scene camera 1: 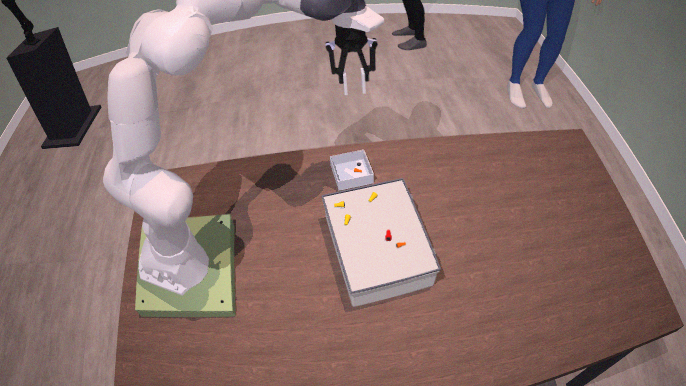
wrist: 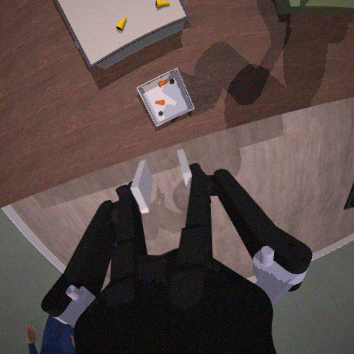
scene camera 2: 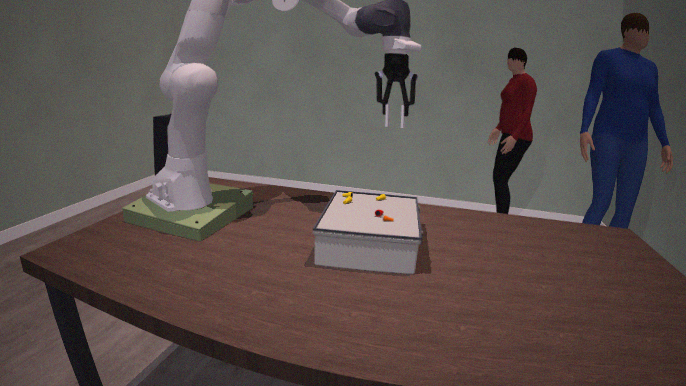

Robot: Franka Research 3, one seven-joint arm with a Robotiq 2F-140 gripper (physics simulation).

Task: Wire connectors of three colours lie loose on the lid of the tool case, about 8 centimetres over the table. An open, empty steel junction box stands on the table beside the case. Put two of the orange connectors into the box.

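Observation:
The steel junction box (scene camera 1: 355, 181) (wrist: 175, 116) stands beside the tool case; it does not show in scene camera 2. In the wrist view, one orange connector (wrist: 163, 83) lies in the box near its case-side wall, and a second orange connector (wrist: 159, 102) lies apart from it on the box floor. A third orange connector (scene camera 1: 401, 244) (scene camera 2: 388, 219) lies on the case lid (scene camera 1: 375, 265) (scene camera 2: 350, 225) (wrist: 100, 40), near a red connector (scene camera 1: 388, 235) (scene camera 2: 379, 213). My gripper (scene camera 1: 354, 93) (scene camera 2: 394, 126) (wrist: 164, 165) is partly open and empty, high above the table and outside the box.
Three yellow connectors (scene camera 1: 339, 204) (scene camera 1: 373, 197) (scene camera 1: 347, 219) lie on the lid's box-side half. The arm's base stands on a green plate (scene camera 1: 227, 280) (scene camera 2: 192, 227) at the left. Two people stand beyond the table, one in red (scene camera 2: 520, 100), one in blue (scene camera 2: 622, 100).

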